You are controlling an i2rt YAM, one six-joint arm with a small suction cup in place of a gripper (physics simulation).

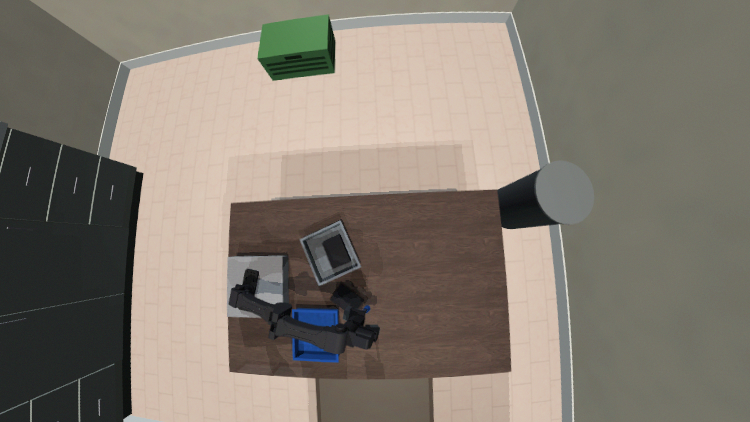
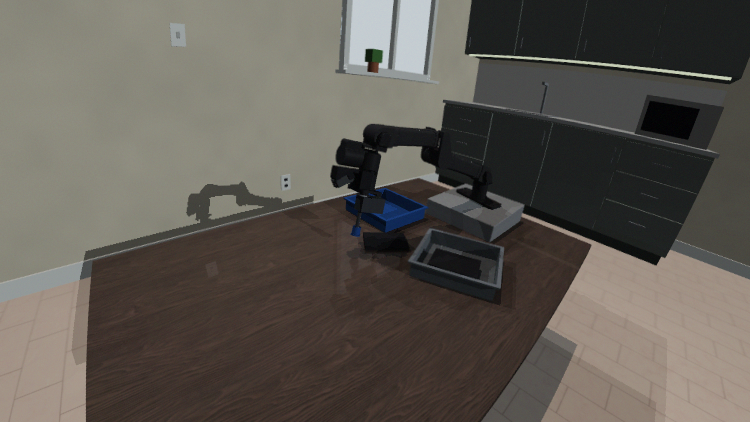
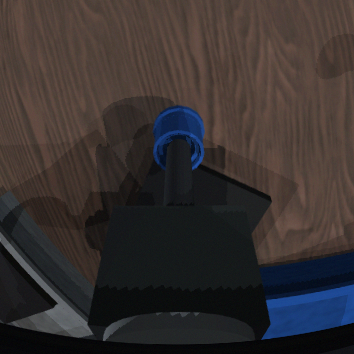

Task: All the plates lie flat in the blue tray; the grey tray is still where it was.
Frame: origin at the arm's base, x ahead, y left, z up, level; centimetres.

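Seen in the pictures: hand, its tool point: [image 1: 367, 308] [image 2: 355, 234] [image 3: 178, 128]; arm's base, origin of its link: [image 1: 249, 290] [image 2: 477, 198].
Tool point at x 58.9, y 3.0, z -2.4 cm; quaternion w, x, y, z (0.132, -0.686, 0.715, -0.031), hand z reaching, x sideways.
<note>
Offsets run from my tool point to a thing's top centre. Level surfaces: height alone.
One black plate {dx -10.8, dy +0.7, dz -3.8 cm} [image 1: 346, 295] [image 2: 385, 241] [image 3: 222, 192] rests on the table between the trays; a slight tilt is hard to rule out. Another black plate {dx -19.7, dy +23.2, dz -1.3 cm} [image 1: 336, 250] [image 2: 453, 262] [image 3: 20, 285] lies inside the grey tray {dx -22.3, dy +22.3, dz +0.2 cm} [image 1: 339, 277] [image 2: 453, 286] [image 3: 25, 262]. The blue tray {dx -22.6, dy -18.1, dz +0.2 cm} [image 1: 315, 360] [image 2: 404, 219] [image 3: 310, 292] shows bare blue floor, partly hidden by the arm. My blue suction cup [image 1: 366, 308] [image 2: 355, 230] [image 3: 178, 122] is off and carries no plate. It hangs low over the table, just beyond one edge of the loose plate, on the side away from the arm's base.
The arm's base stands on a light grey block [image 1: 238, 307] [image 2: 461, 217] beside the blue tray. The arm reaches over the blue tray. The wooden table {dz -4.8 cm} [image 1: 435, 283] [image 2: 236, 325] has a wall along one long side. A dark cylinder [image 1: 563, 191] stands beyond its far end.
</note>
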